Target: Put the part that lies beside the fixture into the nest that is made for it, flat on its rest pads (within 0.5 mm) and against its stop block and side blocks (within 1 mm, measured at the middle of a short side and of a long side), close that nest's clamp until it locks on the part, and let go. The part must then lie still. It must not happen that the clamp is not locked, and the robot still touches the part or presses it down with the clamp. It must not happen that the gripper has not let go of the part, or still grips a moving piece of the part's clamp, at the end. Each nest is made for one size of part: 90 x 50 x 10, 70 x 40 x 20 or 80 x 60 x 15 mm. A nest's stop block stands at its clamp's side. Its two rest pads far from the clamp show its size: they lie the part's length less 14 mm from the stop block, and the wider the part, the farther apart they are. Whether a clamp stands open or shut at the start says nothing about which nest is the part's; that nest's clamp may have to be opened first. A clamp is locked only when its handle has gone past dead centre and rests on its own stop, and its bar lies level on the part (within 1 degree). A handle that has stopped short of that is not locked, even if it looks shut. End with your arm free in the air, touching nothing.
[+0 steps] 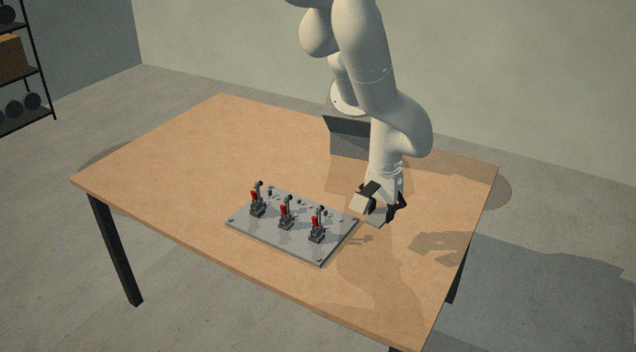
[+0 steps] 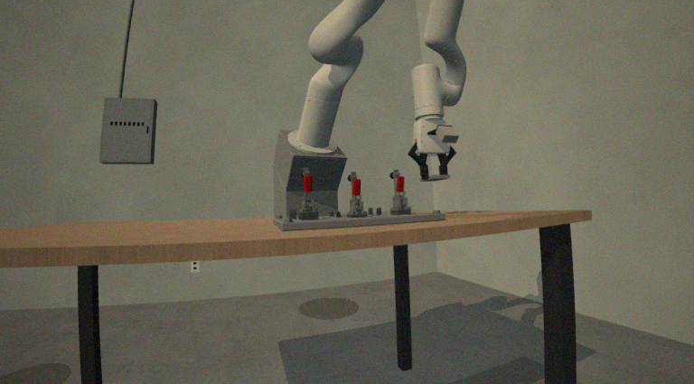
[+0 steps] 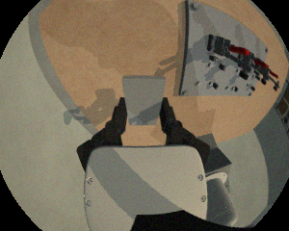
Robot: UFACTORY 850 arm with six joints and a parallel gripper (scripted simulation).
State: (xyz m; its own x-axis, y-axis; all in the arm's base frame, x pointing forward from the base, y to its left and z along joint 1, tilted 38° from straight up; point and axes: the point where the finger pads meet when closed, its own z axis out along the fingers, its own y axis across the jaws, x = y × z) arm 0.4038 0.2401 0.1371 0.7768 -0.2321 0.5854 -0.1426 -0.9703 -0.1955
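Right now my hand is 27 cm to the left of the grey fixture plate, 12 cm above it and 4 cm short of it. From my hand the other things lie so: flat grey part: 2 cm below.
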